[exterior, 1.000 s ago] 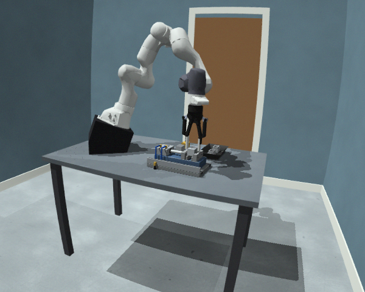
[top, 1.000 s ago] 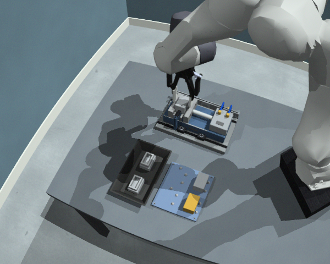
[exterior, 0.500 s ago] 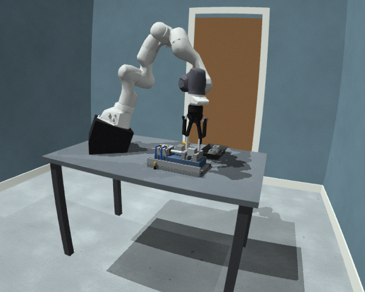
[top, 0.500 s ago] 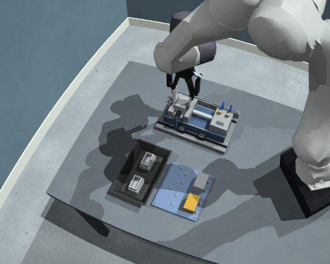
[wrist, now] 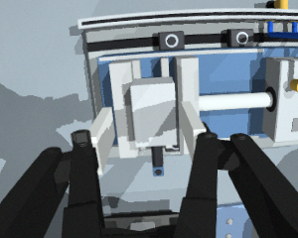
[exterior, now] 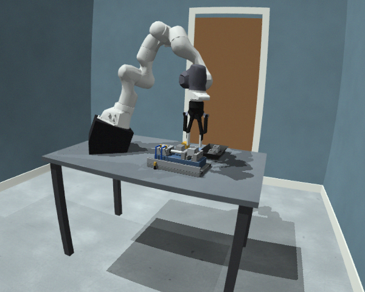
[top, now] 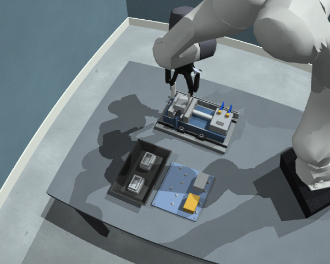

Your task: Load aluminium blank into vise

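Right now my hand is 20 mm short of the fixed jaw and 80 mm above it. From my hand the other things lie so: vise (70 mm behind, 20 mm to the left, 120 mm below); then vise hose block (170 mm behind, 40 mm to the left, 80 mm below); then moving jaw (40 mm behind, 10 mm to the left, 80 mm below).
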